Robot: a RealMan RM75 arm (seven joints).
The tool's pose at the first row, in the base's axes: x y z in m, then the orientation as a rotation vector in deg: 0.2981 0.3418 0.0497 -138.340 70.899 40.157
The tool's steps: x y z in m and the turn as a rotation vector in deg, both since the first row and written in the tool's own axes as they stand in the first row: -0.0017 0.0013 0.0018 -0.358 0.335 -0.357; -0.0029 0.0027 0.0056 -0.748 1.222 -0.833; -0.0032 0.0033 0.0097 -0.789 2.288 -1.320; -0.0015 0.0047 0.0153 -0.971 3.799 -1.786; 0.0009 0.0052 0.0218 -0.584 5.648 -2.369; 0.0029 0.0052 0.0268 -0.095 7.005 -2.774; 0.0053 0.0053 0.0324 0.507 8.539 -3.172; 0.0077 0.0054 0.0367 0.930 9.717 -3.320; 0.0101 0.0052 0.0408 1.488 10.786 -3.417
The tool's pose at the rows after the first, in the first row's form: 0.2957 0.3431 0.0491 -139.004 70.545 39.957; 0.2929 0.3450 0.0465 -140.098 70.243 39.122; 0.2912 0.3469 0.0433 -141.021 70.011 37.799; 0.2893 0.3478 0.0376 -142.316 69.955 36.071; 0.2883 0.3492 0.0309 -143.379 69.896 33.463; 0.2880 0.3504 0.0257 -143.955 69.883 31.388; 0.2876 0.3516 0.0197 -144.513 69.938 29.016; 0.2875 0.3521 0.0148 -144.891 70.176 27.263; 0.2878 0.3527 0.0101 -145.054 70.445 25.550
